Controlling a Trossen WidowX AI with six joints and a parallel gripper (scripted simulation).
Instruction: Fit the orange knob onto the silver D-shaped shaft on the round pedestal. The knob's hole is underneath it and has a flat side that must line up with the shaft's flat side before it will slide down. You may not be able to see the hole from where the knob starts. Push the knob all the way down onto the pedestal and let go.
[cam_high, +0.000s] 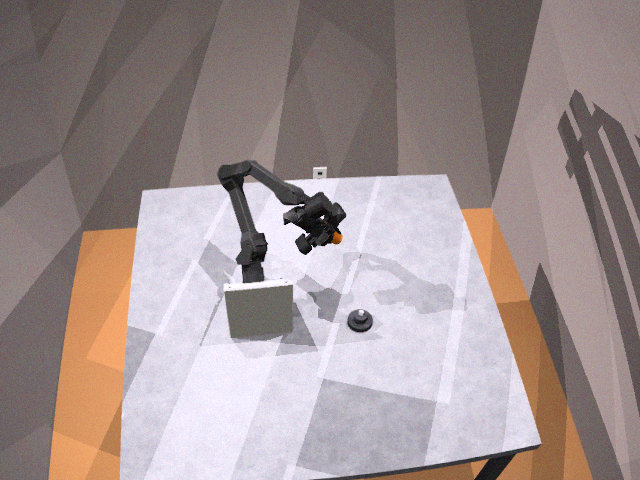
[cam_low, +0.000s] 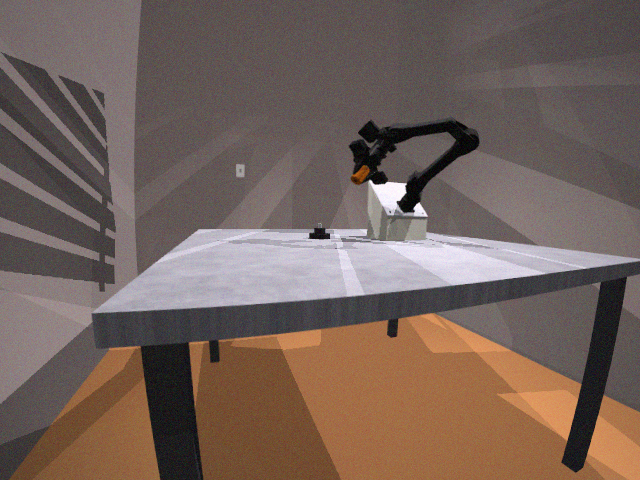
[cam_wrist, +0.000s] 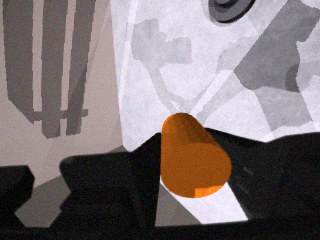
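Right now the orange knob is 2 cm behind my gripper tip and 3 cm above it. Also, from my gripper tip: dark round pedestal (5 cm ahead, 19 cm to the right, 19 cm below).
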